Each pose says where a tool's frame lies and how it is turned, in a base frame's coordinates. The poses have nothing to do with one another.
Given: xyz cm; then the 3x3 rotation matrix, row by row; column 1 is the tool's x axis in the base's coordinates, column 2 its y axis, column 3 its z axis. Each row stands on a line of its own.
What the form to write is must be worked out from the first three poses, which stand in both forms.
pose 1, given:
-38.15 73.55 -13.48
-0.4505 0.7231 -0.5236
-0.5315 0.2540 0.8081
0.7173 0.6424 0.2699
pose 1, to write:
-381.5 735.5 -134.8
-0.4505 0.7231 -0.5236
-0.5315 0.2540 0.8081
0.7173 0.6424 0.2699

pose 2, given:
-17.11 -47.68 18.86
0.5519 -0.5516 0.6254
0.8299 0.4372 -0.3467
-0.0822 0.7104 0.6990
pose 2, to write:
-171.1 -476.8 188.6
0.5519 -0.5516 0.6254
0.8299 0.4372 -0.3467
-0.0822 0.7104 0.6990

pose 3, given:
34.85 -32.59 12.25
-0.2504 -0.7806 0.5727
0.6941 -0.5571 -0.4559
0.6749 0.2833 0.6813
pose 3, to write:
348.5 -325.9 122.5
-0.2504 -0.7806 0.5727
0.6941 -0.5571 -0.4559
0.6749 0.2833 0.6813

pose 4, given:
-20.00 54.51 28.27
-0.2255 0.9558 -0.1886
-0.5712 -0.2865 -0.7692
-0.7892 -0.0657 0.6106
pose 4, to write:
-200.0 545.1 282.7
-0.2255 0.9558 -0.1886
-0.5712 -0.2865 -0.7692
-0.7892 -0.0657 0.6106

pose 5, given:
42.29 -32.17 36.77
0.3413 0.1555 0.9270
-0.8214 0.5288 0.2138
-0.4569 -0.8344 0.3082
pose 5, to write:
422.9 -321.7 367.7
0.3413 0.1555 0.9270
-0.8214 0.5288 0.2138
-0.4569 -0.8344 0.3082

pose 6, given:
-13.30 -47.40 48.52
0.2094 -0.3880 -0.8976
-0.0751 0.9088 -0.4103
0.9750 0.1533 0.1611
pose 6, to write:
-133.0 -474.0 485.2
0.2094 -0.3880 -0.8976
-0.0751 0.9088 -0.4103
0.9750 0.1533 0.1611

